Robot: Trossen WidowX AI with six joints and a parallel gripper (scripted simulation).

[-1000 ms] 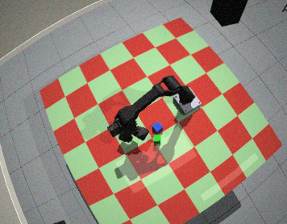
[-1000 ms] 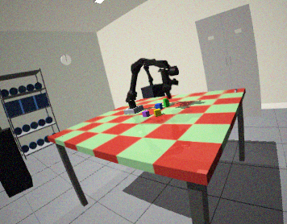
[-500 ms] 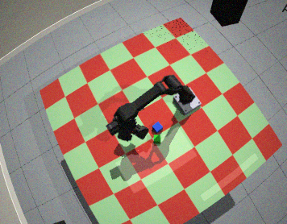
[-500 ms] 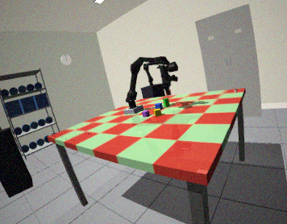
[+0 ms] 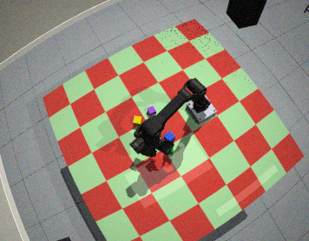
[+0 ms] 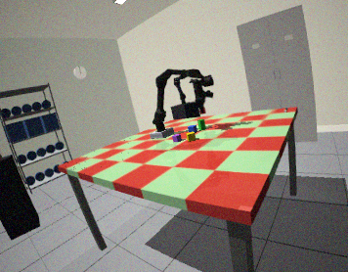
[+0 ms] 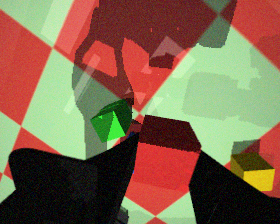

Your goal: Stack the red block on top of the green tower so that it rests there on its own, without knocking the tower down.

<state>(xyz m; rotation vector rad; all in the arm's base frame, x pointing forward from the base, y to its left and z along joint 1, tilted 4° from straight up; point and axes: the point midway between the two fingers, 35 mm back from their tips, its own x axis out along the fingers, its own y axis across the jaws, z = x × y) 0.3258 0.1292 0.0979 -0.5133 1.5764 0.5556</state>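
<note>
The blue block lies 10 cm below my gripper tip, 9 cm behind it and 3 cm to the right of it. The rest, counted from my gripper tip: yellow block (19 cm to the right, 11 cm below, 4 cm ahead); then purple block (22 cm to the right, 11 cm below, 6 cm behind); then red block (1 cm above).
</note>
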